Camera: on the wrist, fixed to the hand. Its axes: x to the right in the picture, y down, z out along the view.
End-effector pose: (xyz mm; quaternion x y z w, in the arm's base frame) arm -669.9 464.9 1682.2 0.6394 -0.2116 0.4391 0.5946
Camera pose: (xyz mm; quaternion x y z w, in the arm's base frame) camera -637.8 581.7 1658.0 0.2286 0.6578 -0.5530 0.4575
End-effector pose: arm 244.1 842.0 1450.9 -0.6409 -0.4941 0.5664 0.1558
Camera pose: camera 302.3 929.7 1515.5 0.4533 -0.6440 -0.1494 0.5978
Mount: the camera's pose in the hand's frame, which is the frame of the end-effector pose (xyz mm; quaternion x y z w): 26.5 -63.1 -102.8 0.0152 0.0340 -0.9986 0.0362
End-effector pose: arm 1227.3 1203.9 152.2 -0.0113 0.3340 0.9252 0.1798
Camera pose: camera 1213.8 1193.5 29.9 -0.3627 0.0210 -0.1515 0.9193
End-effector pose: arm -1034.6 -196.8 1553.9 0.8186 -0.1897 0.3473 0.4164
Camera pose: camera -1020.8 -77.1 1580.8 0.2136 0.8300 -0.3725 0.3559
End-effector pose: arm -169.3 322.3 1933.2 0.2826 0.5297 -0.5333 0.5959
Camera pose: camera -265.7 389.0 1894.2 0.4916 -0.3136 0.6129 0.5333
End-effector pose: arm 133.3 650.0 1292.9 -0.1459 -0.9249 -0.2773 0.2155
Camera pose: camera 118.5 544.1 1354.7 -0.9310 0.1761 0.2161 0.2355
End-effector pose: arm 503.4 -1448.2 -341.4 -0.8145 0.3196 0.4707 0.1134
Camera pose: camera 623.7 -1460.5 -316.4 -0.3629 -0.7908 -0.1288 0.4757
